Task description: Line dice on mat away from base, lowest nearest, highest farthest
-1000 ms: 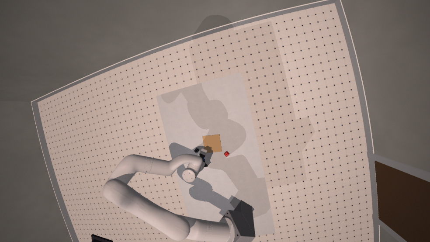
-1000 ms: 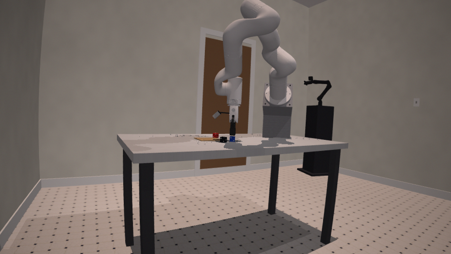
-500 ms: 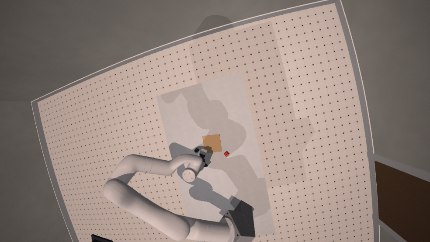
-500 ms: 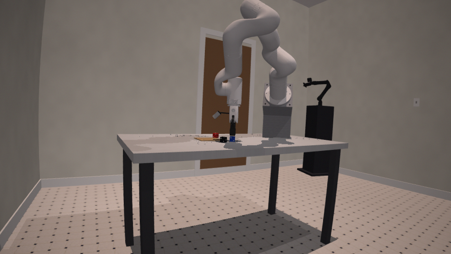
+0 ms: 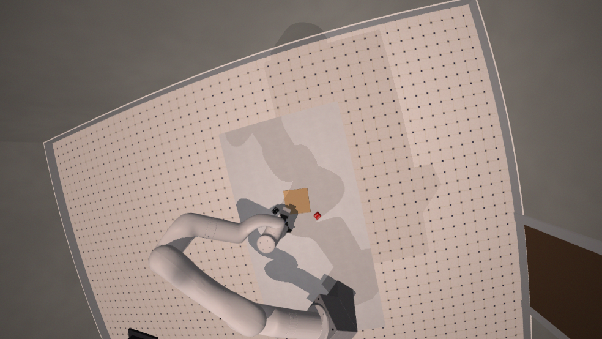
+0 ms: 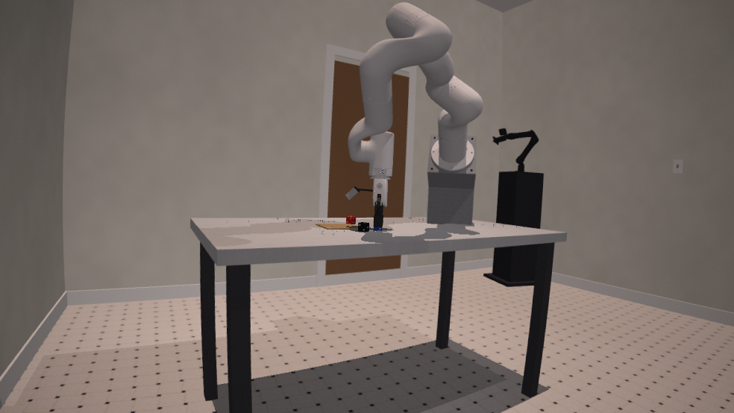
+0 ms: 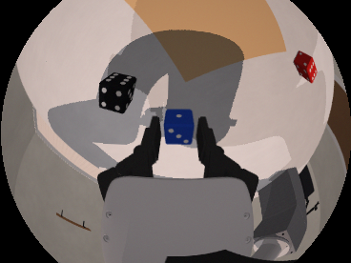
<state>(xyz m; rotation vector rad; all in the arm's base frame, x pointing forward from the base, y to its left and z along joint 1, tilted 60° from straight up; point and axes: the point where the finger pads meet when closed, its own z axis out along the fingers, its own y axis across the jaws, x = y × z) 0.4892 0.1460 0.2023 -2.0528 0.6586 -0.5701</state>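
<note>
Now: hand 20 mm above the blue die. The rest, counted from my hand: black die 60 mm ahead, 40 mm to the left, 20 mm below; then tan mat 130 mm ahead, 70 mm to the right, 30 mm below; then red die 200 mm to the right, 60 mm ahead, 20 mm below.
</note>
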